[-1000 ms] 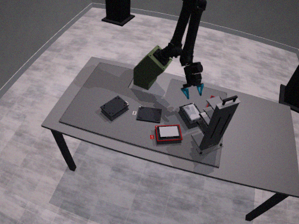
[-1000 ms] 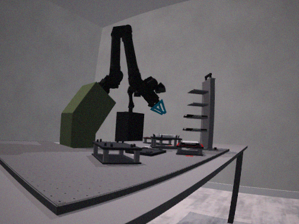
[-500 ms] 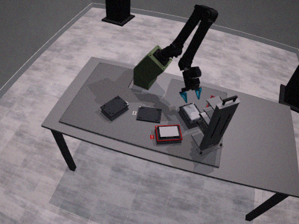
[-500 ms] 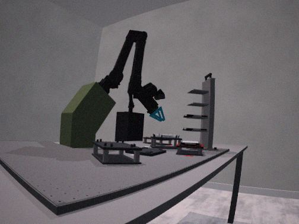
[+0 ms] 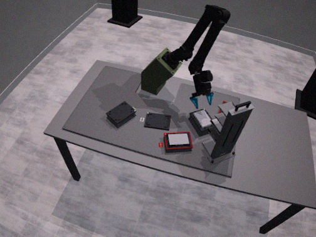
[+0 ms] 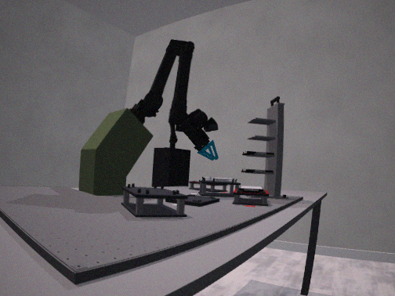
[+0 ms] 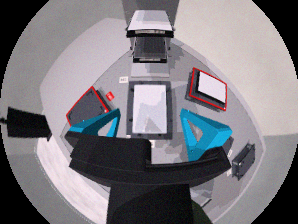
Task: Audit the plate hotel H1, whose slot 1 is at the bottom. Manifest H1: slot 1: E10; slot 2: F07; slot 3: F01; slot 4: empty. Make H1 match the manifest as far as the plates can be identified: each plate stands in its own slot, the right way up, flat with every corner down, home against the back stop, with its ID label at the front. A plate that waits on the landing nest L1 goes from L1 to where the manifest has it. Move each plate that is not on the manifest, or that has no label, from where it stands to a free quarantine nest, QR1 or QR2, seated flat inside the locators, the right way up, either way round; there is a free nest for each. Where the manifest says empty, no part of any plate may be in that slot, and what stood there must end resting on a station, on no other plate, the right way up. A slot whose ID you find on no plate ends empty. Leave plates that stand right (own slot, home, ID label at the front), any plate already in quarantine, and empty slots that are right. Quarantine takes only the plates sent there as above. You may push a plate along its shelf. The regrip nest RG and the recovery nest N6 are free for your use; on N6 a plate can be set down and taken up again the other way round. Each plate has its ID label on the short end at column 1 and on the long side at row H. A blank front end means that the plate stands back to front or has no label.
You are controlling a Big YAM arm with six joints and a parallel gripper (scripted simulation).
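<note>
Right now the white-topped plate is 9 cm below my hand, 2 cm to the left of it and 2 cm ahead of it. Round my hand: plate hotel H1 (22 cm to the left, 18 cm ahead, 5 cm above); then red-framed nest (16 cm to the left, 16 cm behind, 13 cm below).
</note>
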